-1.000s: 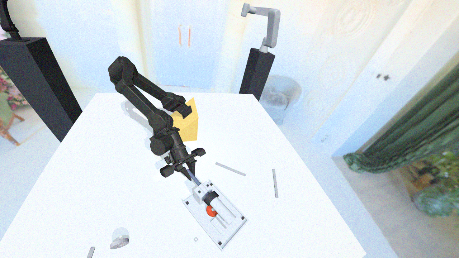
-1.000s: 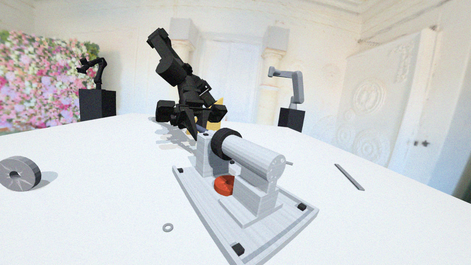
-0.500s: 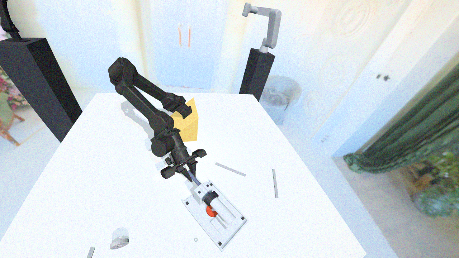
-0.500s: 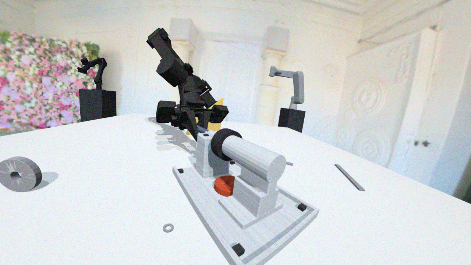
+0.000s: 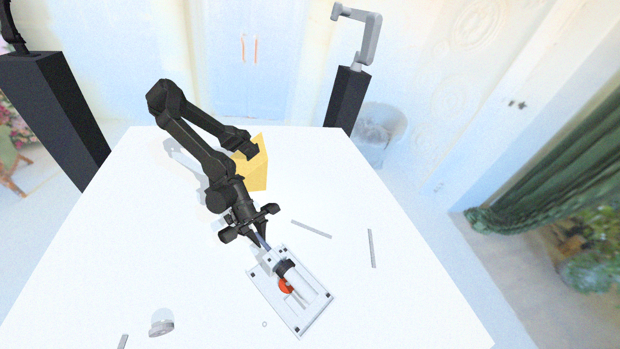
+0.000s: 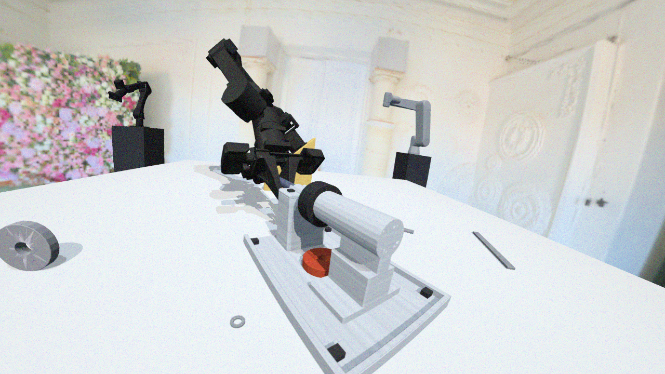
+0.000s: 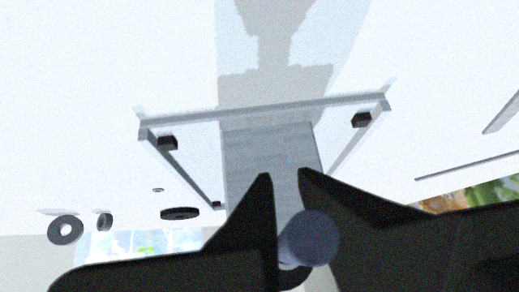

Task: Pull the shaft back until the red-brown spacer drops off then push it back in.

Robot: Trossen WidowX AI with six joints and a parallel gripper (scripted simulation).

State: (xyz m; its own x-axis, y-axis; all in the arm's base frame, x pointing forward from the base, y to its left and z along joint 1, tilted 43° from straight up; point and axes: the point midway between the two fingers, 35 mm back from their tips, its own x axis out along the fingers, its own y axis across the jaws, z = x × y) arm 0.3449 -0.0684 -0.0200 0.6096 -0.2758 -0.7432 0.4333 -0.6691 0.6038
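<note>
Right now my gripper tip is 50 mm short of the blue-grey shaft, 20 mm to the right of it and 30 mm below it. From my gripper tip the other things lie so: grey disc (150 mm ahead, 270 mm to the right, 30 mm below); then black spacer (100 mm ahead, 50 mm to the left, 30 mm above); then red-brown spacer (110 mm ahead, 50 mm to the left, 40 mm below).
</note>
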